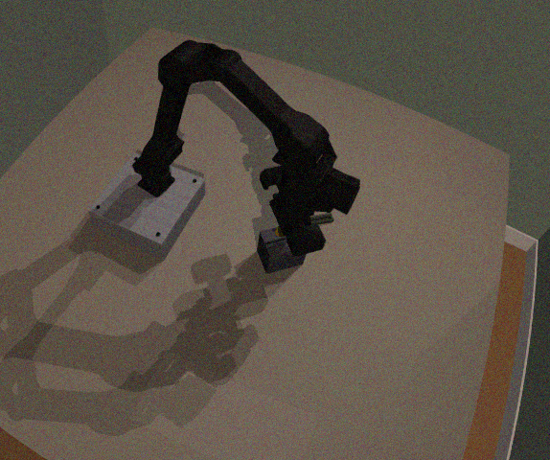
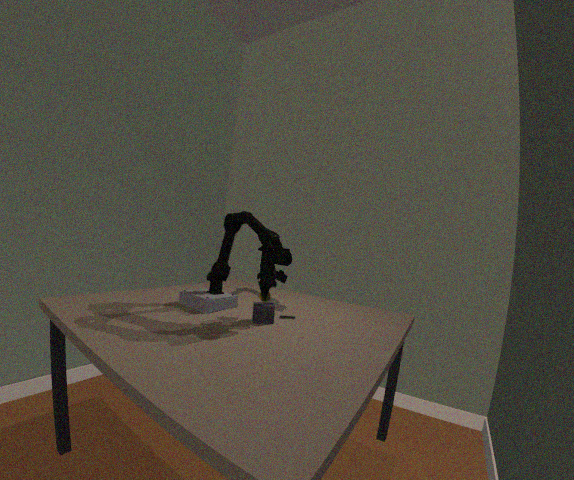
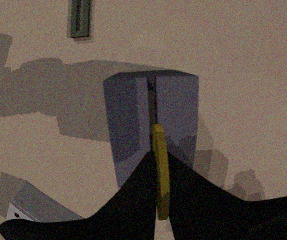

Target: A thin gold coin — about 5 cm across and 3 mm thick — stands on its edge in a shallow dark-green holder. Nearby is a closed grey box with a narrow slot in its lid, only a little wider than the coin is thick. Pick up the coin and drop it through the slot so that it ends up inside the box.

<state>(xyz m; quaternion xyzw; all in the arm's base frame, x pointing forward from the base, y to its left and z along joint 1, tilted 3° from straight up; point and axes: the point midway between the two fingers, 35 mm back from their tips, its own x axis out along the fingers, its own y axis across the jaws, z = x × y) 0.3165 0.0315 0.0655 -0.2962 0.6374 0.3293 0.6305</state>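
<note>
The gold coin is 10 mm above my gripper tip.
</note>
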